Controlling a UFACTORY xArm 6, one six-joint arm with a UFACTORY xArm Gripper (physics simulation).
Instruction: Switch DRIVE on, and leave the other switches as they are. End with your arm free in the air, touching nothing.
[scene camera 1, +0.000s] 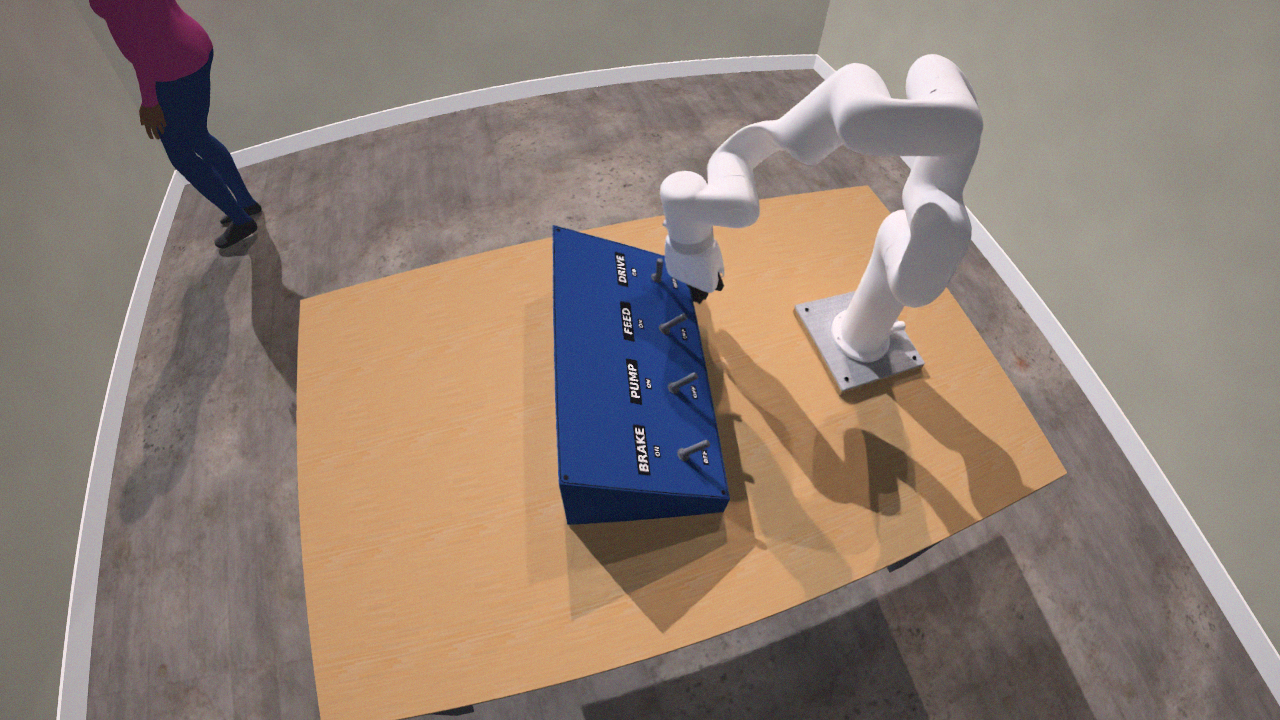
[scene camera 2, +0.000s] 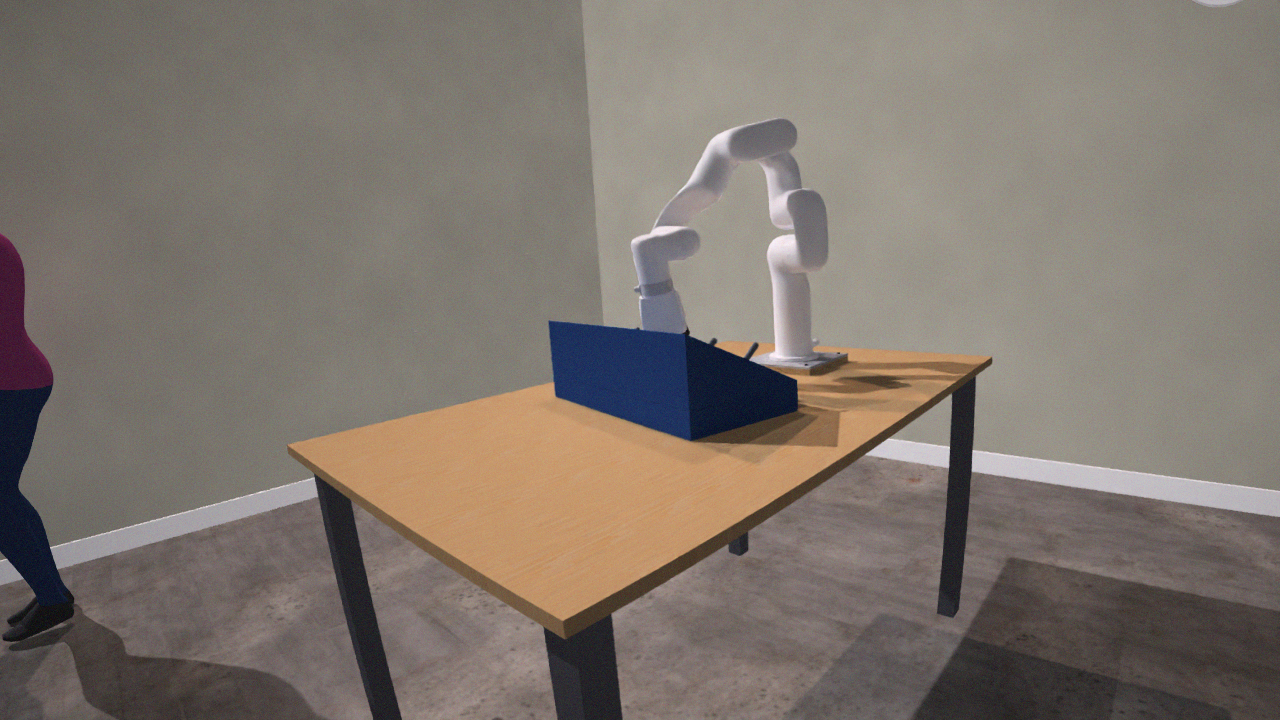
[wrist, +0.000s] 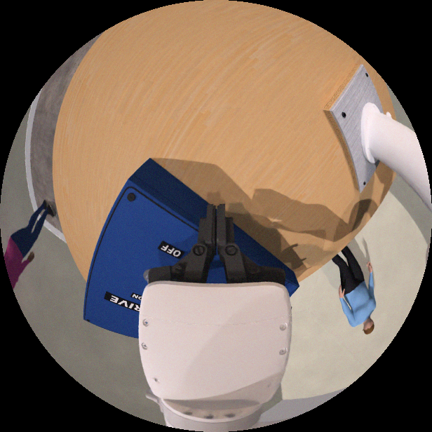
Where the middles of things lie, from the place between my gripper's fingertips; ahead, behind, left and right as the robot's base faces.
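Labels:
There's the blue switch panel (scene camera 1: 622, 426), and my hand is 14 cm to the right of it and 18 cm short of it, and 3 cm below it.

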